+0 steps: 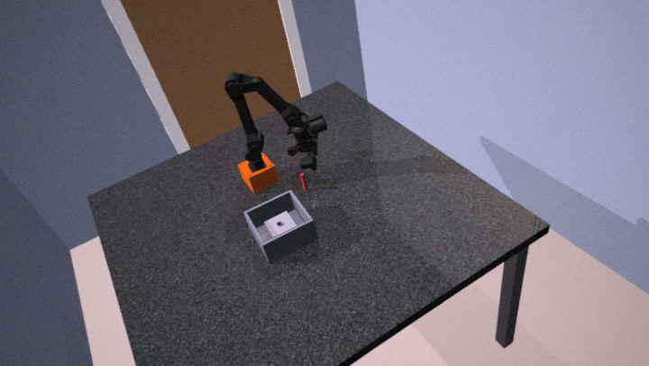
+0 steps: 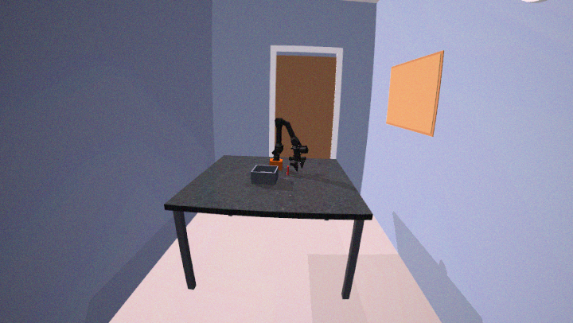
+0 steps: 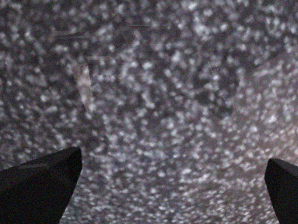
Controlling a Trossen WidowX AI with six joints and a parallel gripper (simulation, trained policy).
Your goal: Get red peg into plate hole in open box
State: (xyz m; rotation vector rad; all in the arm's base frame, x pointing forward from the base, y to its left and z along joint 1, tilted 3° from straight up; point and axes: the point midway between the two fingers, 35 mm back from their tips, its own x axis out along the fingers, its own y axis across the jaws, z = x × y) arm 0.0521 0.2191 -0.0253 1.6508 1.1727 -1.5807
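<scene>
Right now my gripper tip is 100 mm short of the red peg, 90 mm to the left of it and 20 mm below it. Also, from my gripper tip: pale plate 280 mm ahead, 260 mm to the right, 20 mm above; then grey box 280 mm ahead, 260 mm to the right, 10 mm above.
</scene>
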